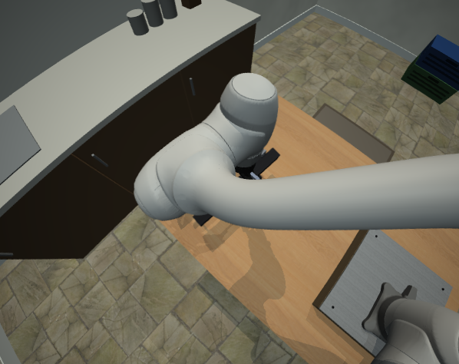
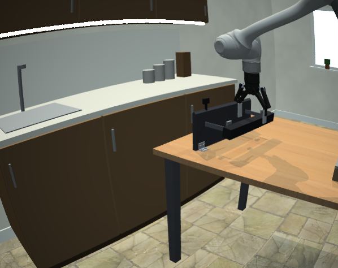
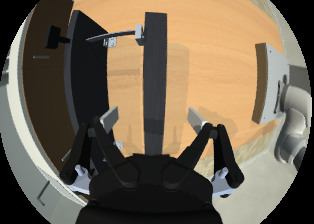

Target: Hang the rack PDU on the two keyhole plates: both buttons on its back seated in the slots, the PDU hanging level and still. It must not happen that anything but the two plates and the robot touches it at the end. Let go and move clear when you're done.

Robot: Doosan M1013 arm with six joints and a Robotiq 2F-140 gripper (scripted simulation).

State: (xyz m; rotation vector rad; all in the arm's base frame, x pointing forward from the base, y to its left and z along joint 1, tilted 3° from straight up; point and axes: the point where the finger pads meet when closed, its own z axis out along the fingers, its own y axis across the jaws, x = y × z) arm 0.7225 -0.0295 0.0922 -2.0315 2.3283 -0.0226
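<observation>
Now: the rack PDU 30 mm below my hand and 20 mm ahead of it. The rest, counted from my hand: black backboard 160 mm ahead, 50 mm below, 20 mm to the right.
</observation>
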